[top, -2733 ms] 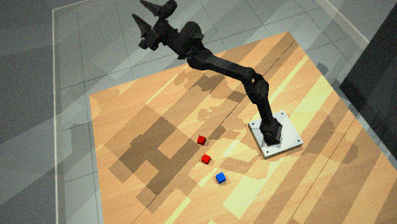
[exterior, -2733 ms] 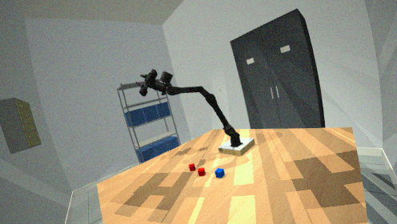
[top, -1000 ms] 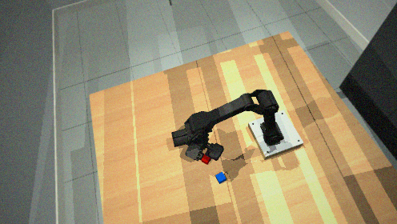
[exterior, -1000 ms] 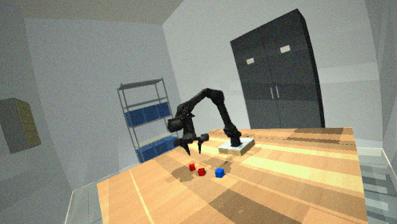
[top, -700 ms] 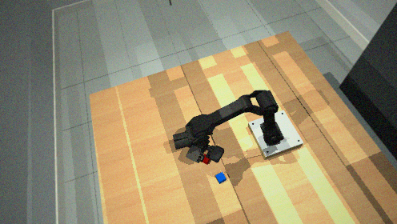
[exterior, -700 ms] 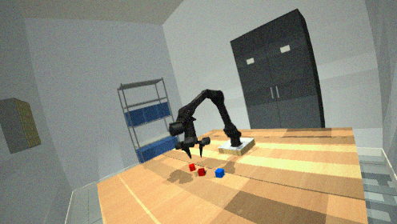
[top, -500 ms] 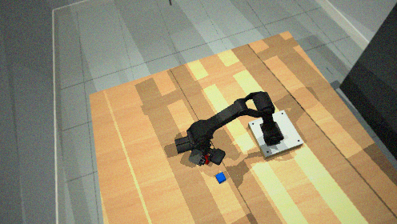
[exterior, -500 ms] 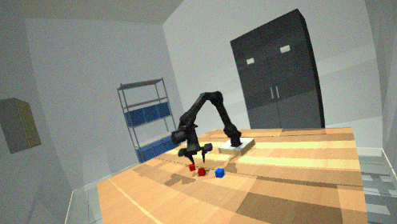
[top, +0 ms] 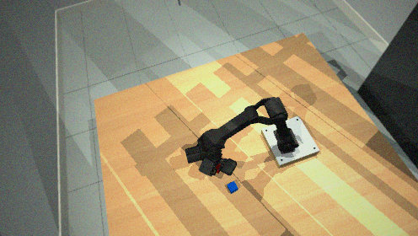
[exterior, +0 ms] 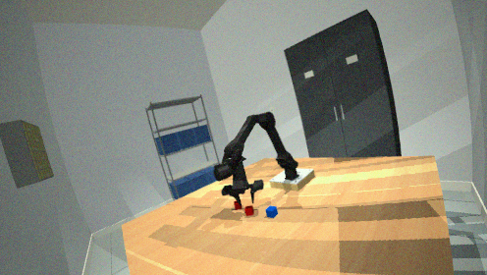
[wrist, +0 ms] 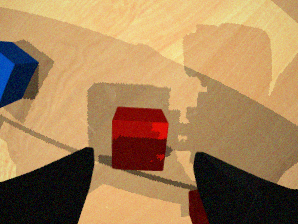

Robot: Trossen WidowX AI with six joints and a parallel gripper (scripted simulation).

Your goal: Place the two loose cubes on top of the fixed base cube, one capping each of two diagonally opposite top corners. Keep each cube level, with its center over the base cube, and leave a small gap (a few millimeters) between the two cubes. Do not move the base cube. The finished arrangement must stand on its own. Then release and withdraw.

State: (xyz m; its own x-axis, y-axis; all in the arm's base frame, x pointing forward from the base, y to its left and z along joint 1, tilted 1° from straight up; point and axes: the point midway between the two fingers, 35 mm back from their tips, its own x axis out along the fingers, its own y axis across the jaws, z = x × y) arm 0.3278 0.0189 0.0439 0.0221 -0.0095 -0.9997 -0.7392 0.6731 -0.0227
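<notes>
Now: the blue cube 5 cm behind my gripper tip, 10 cm to the left of it and 3 cm below it.
</notes>
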